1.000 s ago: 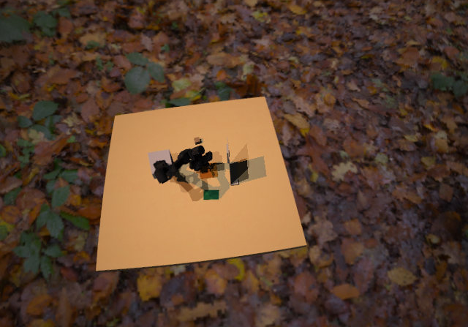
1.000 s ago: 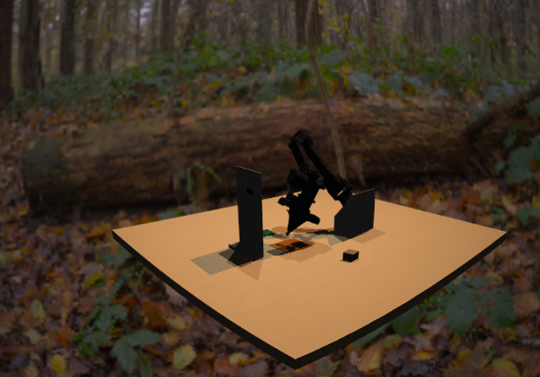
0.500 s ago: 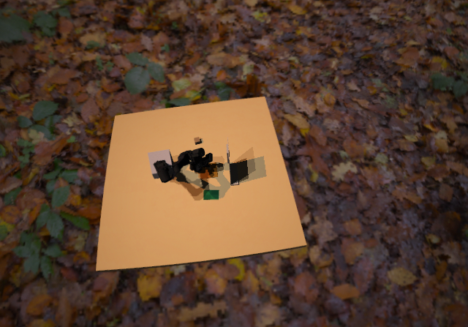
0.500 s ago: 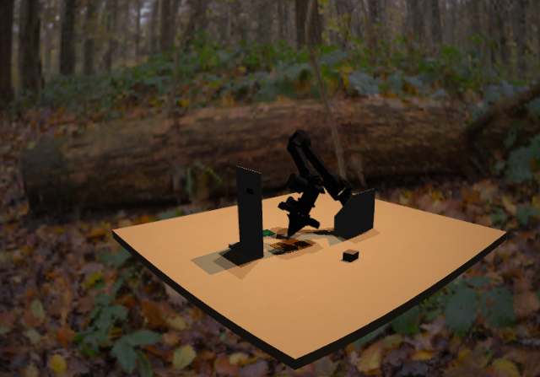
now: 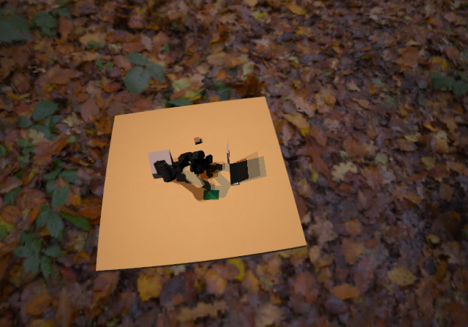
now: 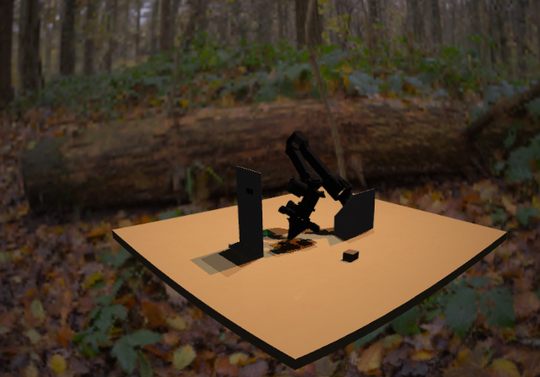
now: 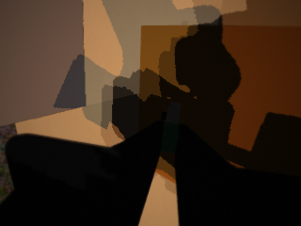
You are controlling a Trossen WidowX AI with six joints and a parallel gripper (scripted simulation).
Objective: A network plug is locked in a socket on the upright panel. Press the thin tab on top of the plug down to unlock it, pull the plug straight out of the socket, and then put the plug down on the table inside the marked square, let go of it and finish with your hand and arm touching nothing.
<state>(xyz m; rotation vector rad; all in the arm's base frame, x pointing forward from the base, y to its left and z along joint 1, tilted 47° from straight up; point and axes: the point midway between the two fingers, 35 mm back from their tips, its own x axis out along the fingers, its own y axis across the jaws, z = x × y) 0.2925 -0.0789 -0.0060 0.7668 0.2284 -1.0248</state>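
My gripper tip is now 3 cm above the marked square and 1 cm past it. Also, from my gripper tip: upright panel 14 cm ahead, 11 cm above, 6 cm to the right; network plug right at my gripper tip; green flat piece 19 cm to the right, 3 cm below, 2 cm behind.
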